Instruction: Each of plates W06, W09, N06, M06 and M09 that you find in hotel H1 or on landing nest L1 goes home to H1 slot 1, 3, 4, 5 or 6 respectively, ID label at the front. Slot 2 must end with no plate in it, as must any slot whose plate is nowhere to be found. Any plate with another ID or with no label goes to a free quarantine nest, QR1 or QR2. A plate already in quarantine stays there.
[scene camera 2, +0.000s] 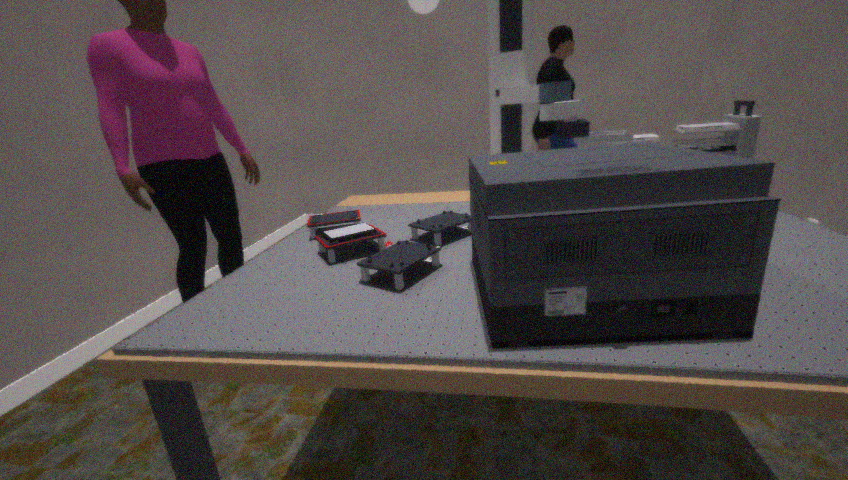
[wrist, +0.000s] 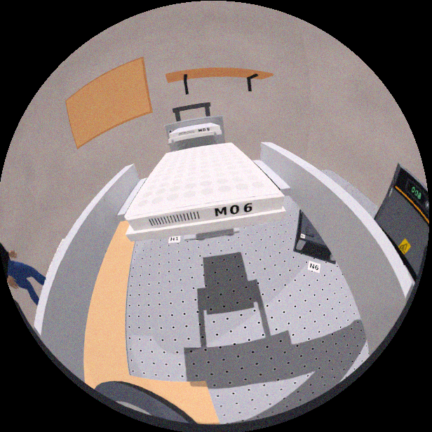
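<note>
Scene camera 2 shows the gripper (scene camera 2: 629, 135). Wrist view: the gripper (wrist: 196, 160) and a hotel H1 (wrist: 217, 120).
</note>
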